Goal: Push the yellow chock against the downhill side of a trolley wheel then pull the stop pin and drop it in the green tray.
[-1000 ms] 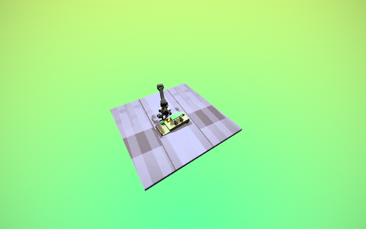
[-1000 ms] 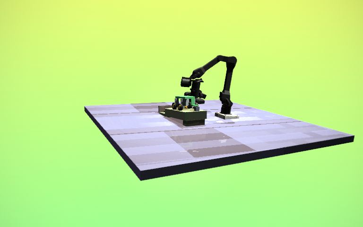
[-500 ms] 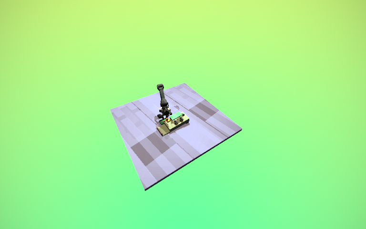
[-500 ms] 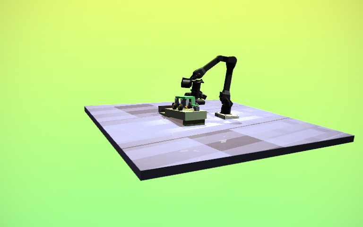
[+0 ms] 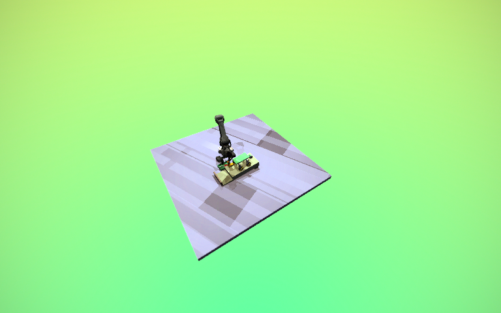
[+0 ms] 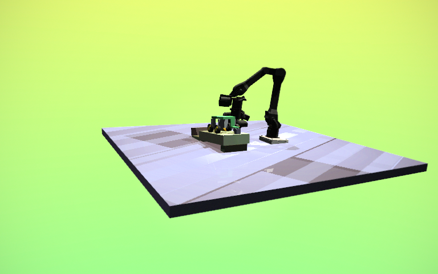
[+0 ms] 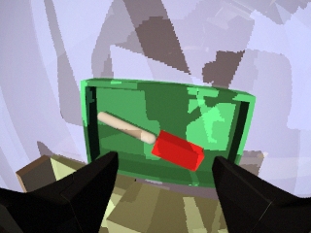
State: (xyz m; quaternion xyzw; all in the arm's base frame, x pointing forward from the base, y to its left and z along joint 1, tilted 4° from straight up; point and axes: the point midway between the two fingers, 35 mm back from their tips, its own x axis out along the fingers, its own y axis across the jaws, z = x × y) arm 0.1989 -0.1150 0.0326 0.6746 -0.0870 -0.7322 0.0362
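Now: the red-headed stop pin 20 mm below my gripper tip and 10 mm to the right of it. Round my gripper tip: olive ramp (130 mm ahead, 100 mm to the left, 10 mm above); then green tray (40 mm below, 10 mm to the right, 10 mm behind); then yellow chock (70 mm ahead, 50 mm above, 10 mm to the left).
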